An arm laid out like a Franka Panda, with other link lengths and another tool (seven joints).
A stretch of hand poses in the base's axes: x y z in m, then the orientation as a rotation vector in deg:
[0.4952, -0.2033, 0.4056, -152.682, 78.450, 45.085]
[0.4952, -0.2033, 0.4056, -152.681, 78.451, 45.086]
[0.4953, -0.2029, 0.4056, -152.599, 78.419, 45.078]
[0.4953, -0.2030, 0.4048, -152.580, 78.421, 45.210]
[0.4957, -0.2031, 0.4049, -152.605, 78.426, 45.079]
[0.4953, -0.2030, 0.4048, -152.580, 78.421, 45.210]
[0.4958, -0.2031, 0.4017, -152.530, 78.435, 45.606]
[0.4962, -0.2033, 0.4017, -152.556, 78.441, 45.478]
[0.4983, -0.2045, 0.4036, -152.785, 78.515, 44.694]
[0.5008, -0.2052, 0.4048, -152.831, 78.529, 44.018]
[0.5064, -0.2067, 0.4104, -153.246, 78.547, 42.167]
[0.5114, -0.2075, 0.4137, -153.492, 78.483, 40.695]
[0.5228, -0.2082, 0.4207, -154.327, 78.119, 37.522]
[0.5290, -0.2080, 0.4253, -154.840, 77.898, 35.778]
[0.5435, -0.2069, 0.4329, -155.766, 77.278, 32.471]
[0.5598, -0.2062, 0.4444, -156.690, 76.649, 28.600]
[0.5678, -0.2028, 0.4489, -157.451, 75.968, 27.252]
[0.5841, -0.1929, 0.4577, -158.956, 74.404, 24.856]
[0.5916, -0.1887, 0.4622, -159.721, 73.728, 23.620]
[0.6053, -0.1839, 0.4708, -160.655, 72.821, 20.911]
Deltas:
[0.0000, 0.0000, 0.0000, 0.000, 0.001, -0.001]
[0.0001, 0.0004, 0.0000, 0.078, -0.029, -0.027]
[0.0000, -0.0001, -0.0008, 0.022, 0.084, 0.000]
[0.0004, -0.0001, 0.0001, -0.030, -0.081, 0.000]
[-0.0004, 0.0001, -0.0001, 0.030, 0.081, 0.000]
[0.0005, -0.0001, -0.0031, 0.057, 0.256, 0.000]
[0.0004, -0.0002, 0.0000, -0.031, -0.079, 0.000]
[0.0021, -0.0012, 0.0019, -0.265, -0.458, 0.021]
[0.0025, -0.0007, 0.0012, -0.091, -0.437, -0.035]
[0.0056, -0.0015, 0.0056, -0.467, -1.133, 0.061]
[0.0050, -0.0008, 0.0033, -0.280, -0.931, 0.046]
[0.0114, -0.0007, 0.0070, -0.753, -1.968, 0.361]
[0.0062, 0.0002, 0.0046, -0.467, -1.063, 0.239]
[0.0145, 0.0011, 0.0076, -0.794, -2.047, 0.539]
[0.0163, 0.0007, 0.0115, -0.928, -2.383, 0.530]
[0.0080, 0.0034, 0.0045, -0.468, -0.793, 0.606]
[0.0163, 0.0099, 0.0088, -0.822, -1.416, 1.325]
[0.0075, 0.0042, 0.0045, -0.494, -0.697, 0.612]
[0.0137, 0.0048, 0.0086, -0.775, -1.612, 0.755]

